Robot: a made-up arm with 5 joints.
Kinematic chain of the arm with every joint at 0, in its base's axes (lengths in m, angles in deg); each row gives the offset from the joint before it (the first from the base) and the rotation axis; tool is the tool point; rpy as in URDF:
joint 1: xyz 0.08 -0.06 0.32 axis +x
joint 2: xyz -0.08 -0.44 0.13 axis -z
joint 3: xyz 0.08 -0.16 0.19 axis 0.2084 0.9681 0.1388
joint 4: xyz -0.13 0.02 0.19 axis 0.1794 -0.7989 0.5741
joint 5: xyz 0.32 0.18 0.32 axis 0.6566 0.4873 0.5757
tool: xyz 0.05 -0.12 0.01 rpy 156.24 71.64 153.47
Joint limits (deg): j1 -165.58..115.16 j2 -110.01..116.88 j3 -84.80..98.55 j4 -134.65..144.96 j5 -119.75..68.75
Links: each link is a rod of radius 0.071 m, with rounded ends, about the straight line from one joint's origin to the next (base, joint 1, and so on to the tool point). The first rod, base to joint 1, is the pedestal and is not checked.
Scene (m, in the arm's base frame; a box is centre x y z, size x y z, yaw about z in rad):
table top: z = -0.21
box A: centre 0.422 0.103 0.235 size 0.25 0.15 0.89 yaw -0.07
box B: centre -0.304 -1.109 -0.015 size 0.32 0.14 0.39 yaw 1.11
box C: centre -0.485 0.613 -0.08 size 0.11 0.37 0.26 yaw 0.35
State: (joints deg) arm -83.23 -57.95 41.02 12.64 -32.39
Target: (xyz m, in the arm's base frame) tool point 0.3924 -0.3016 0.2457
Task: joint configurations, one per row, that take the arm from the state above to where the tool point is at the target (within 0.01 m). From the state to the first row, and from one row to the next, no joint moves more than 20 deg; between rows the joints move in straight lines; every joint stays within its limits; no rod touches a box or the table.
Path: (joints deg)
1: -66.63 -55.88 22.34 -0.62 -18.27
2: -50.02 -53.81 3.65 -13.87 -4.14
3: -33.42 -51.75 -15.03 -27.13 9.98
4: -16.81 -49.68 -33.71 -40.38 24.10
5: -13.26 -47.63 -14.82 -38.89 17.31
6: -9.72 -45.59 4.08 -37.40 10.52
7: -6.17 -43.54 22.97 -35.92 3.72
8: -2.62 -41.50 41.87 -34.43 -3.07
9: 0.92 -39.45 60.76 -32.94 -9.86
10: 4.47 -37.40 79.66 -31.45 -16.66
11: 8.02 -35.36 98.55 -29.96 -23.45

